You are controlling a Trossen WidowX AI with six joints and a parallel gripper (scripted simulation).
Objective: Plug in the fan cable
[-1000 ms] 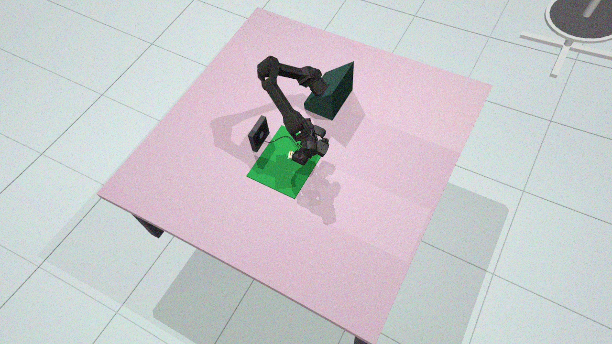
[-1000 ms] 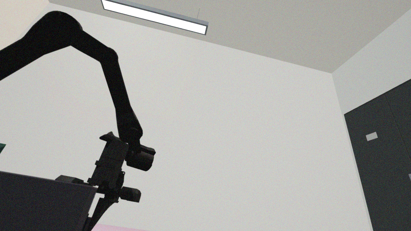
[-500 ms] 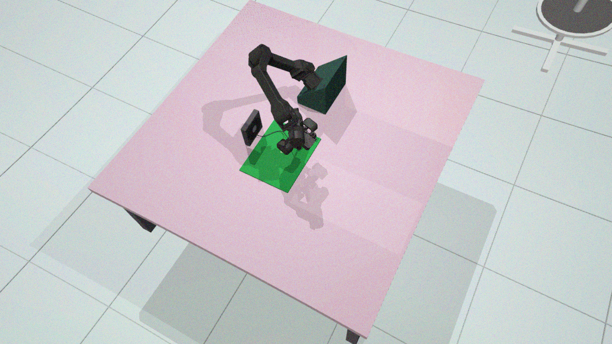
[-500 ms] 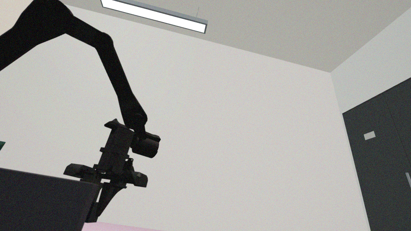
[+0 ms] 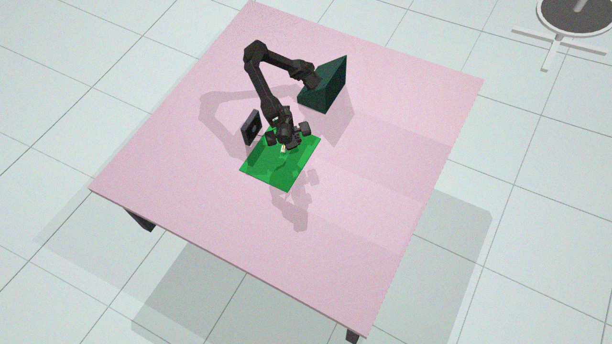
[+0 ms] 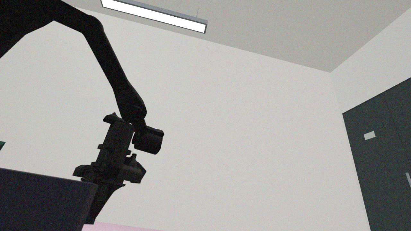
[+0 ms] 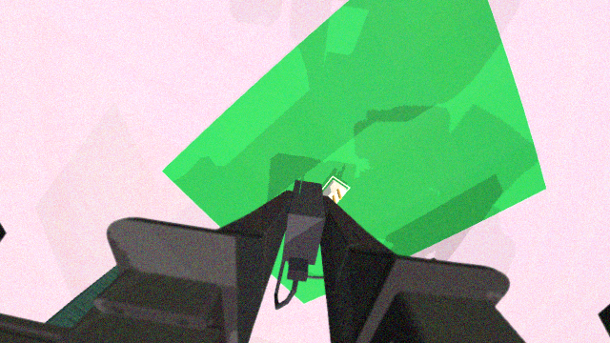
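The green board is 8 cm below my gripper tip, 3 cm to the right of it and 3 cm ahead of it. The rest, counted from my gripper tip: black fan: 19 cm to the right, 2 cm ahead, 1 cm below; then black fan plug: 1 cm to the right, 1 cm behind, 1 cm above.
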